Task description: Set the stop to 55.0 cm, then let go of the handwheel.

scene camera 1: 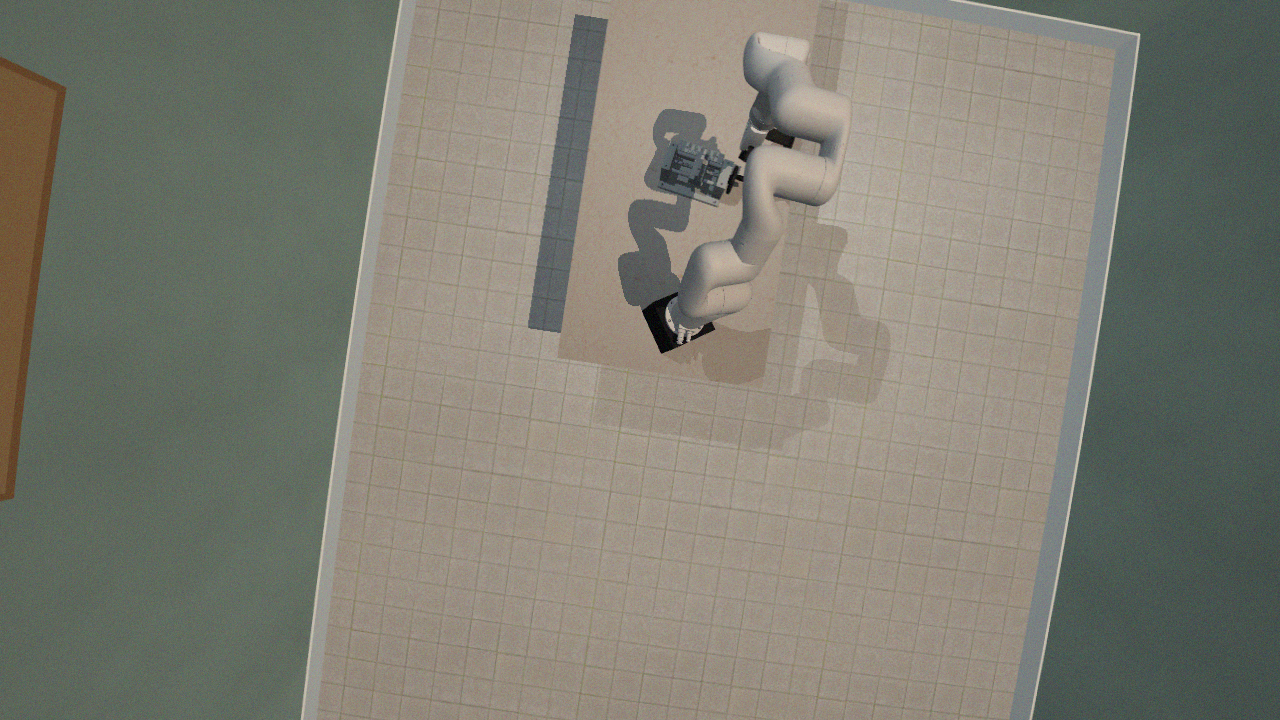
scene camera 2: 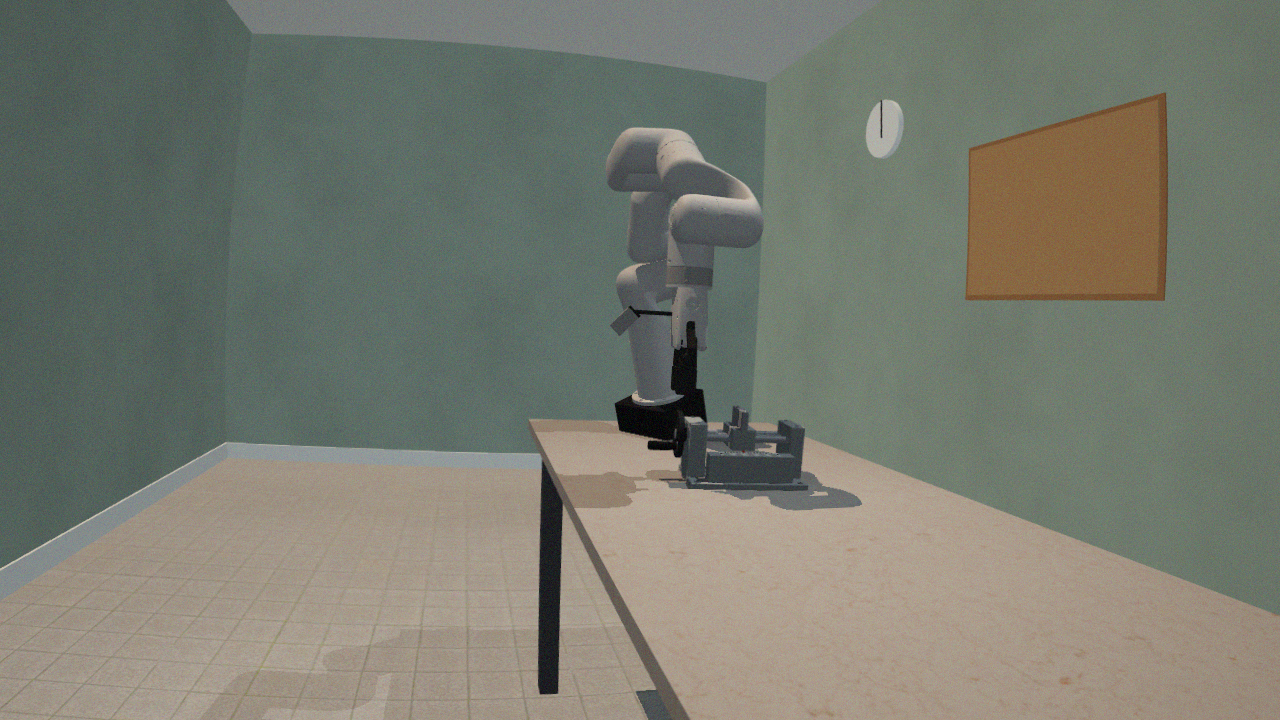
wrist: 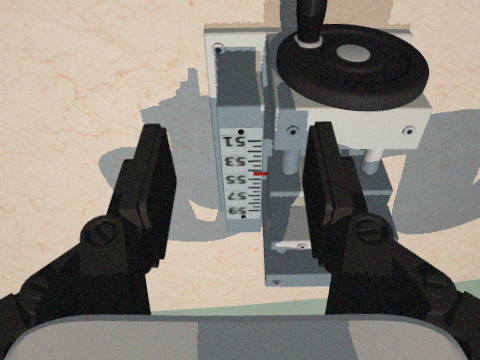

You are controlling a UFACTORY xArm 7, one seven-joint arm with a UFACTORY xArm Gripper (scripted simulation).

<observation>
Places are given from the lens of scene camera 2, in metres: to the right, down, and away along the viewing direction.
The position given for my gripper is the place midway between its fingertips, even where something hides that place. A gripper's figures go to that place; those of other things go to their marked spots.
my gripper (scene camera 2: 682, 392): 0.07, 0.05, 1.10
black handwheel (scene camera 2: 677, 445): 0.06, 0.14, 1.13
</observation>
